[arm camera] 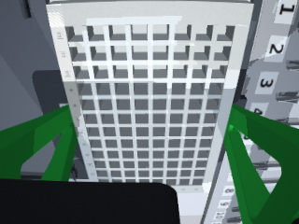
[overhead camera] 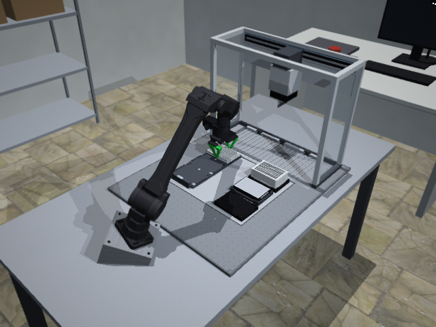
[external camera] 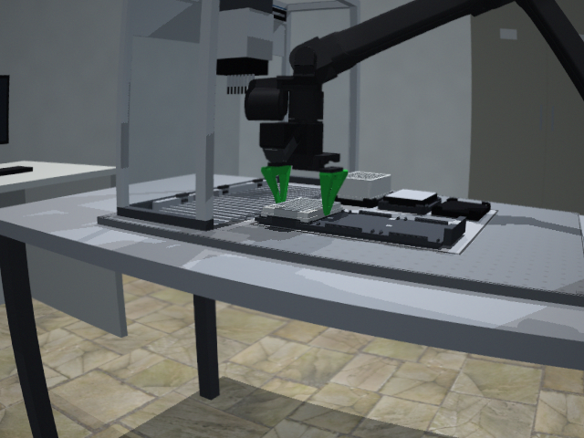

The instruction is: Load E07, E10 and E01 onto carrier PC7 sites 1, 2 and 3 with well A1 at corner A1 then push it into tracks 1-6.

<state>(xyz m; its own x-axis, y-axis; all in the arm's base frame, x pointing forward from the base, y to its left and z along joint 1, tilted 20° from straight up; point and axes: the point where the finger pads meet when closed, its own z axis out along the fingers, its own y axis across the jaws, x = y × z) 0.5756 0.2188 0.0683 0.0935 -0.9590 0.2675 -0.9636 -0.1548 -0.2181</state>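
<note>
My hand is right at the 96-well plate E01. Also, from my hand: plate nest S2 (90 mm behind, 260 mm to the right, 20 mm below); then plate nest S3 (20 mm ahead, 250 mm to the right, 20 mm below); then dark plate carrier PC7 (100 mm behind, 10 mm to the right, 10 mm below).
</note>
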